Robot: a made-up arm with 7 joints. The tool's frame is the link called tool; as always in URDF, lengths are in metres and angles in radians.
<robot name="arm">
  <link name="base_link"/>
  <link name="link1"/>
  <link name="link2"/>
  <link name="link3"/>
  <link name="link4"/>
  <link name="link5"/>
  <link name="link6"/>
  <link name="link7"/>
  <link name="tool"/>
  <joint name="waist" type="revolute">
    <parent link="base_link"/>
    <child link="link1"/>
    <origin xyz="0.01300 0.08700 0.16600" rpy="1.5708 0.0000 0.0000"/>
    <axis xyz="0 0 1"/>
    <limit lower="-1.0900" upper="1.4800"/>
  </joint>
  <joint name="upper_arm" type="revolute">
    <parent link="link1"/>
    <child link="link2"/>
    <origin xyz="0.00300 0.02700 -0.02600" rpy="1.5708 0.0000 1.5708"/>
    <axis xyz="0 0 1"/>
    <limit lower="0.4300" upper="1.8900"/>
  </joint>
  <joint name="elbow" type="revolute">
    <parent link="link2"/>
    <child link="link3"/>
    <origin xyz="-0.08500 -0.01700 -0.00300" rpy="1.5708 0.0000 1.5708"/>
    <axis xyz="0 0 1"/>
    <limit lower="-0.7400" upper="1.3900"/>
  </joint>
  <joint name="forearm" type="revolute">
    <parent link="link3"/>
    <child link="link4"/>
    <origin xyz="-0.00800 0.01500 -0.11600" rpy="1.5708 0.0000 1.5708"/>
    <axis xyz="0 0 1"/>
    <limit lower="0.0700" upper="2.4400"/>
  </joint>
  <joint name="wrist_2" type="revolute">
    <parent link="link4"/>
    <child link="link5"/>
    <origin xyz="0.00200 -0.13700 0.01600" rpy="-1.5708 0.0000 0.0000"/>
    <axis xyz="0 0 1"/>
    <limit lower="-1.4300" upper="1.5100"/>
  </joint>
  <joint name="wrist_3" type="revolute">
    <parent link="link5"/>
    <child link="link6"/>
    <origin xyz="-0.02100 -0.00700 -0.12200" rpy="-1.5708 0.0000 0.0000"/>
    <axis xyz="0 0 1"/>
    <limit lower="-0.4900" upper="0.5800"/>
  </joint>
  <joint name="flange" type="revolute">
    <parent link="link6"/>
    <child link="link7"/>
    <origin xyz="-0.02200 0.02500 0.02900" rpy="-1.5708 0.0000 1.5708"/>
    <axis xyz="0 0 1"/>
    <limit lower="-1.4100" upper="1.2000"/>
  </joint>
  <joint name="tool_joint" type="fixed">
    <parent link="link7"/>
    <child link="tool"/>
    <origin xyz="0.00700 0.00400 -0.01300" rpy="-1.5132 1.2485 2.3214"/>
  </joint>
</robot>
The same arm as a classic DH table. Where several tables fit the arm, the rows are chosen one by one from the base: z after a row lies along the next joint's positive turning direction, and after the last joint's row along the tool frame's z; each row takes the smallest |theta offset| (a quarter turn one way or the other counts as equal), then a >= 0, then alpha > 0; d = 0 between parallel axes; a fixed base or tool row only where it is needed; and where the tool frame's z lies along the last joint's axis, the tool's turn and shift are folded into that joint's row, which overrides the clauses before.
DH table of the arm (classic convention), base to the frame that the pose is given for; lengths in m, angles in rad. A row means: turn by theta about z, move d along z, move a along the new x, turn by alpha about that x. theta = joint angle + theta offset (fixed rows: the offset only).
base (fixed): d 0.166, theta offset 0, a 0.013, alpha 1.5708
waist: d -0.113, theta offset 1.5708, a 0.027, alpha 1.5708
upper_arm: d 0, theta offset -1.5708, a 0.017, alpha -1.5708
elbow: d -0.201, theta offset -1.5708, a 0.015, alpha 1.5708
forearm: d 0.008, theta offset 0, a 0.002, alpha -1.5708
wrist_2: d -0.259, theta offset 0, a -0.021, alpha -1.5708
wrist_3: d 0.022, theta offset 1.5708, a 0.025, alpha -1.5708
flange: d 0.0091, theta offset -0.8748, a 0.0014, alpha 1.5526
tool (fixed): d -0.0079, theta offset -1.8926, a 0, alpha 0
Joint limits (rad, base to tool): -1.09..1.48 0.43..1.89 -0.74..1.39 0.07..2.44 -1.43..1.51 -0.49..0.58 -1.41..1.2

